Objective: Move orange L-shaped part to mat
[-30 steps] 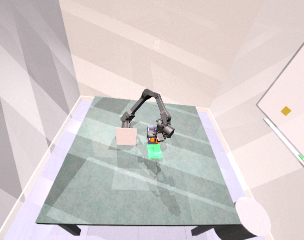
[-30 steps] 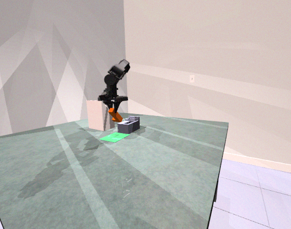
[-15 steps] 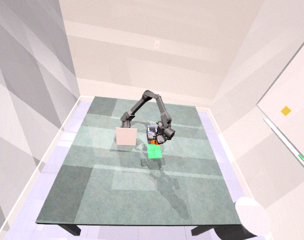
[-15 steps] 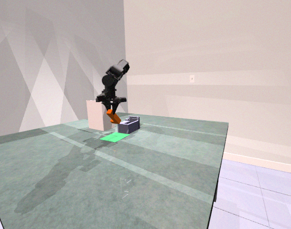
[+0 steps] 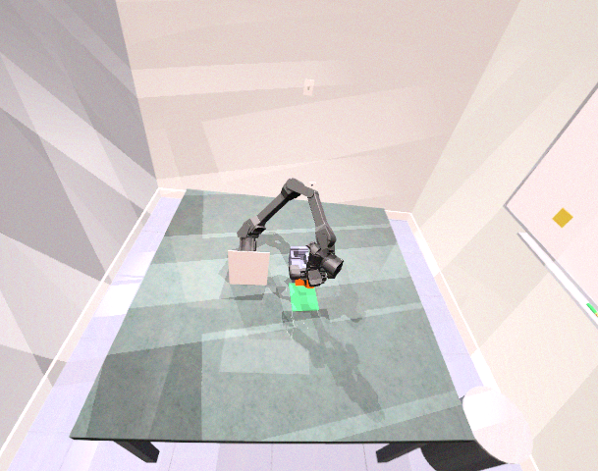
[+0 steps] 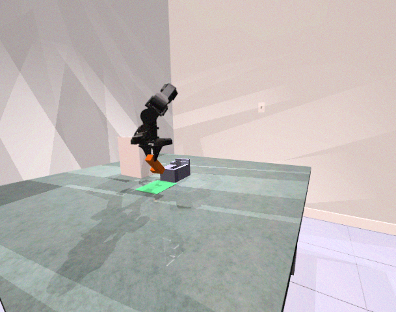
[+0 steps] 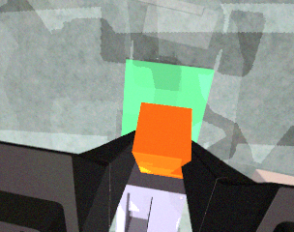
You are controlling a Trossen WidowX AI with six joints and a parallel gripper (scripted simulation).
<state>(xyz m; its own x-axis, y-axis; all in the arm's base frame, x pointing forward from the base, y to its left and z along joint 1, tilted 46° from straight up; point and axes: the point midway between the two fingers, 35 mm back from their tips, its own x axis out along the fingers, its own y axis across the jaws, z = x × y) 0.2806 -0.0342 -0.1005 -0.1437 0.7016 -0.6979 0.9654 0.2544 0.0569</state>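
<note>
My gripper tip is now 1 cm past the green mat, 2 cm to the right of it and 14 cm above it. Round my gripper tip: orange L-shaped part: 2 cm behind, 3 cm to the left, 3 cm below.
</note>
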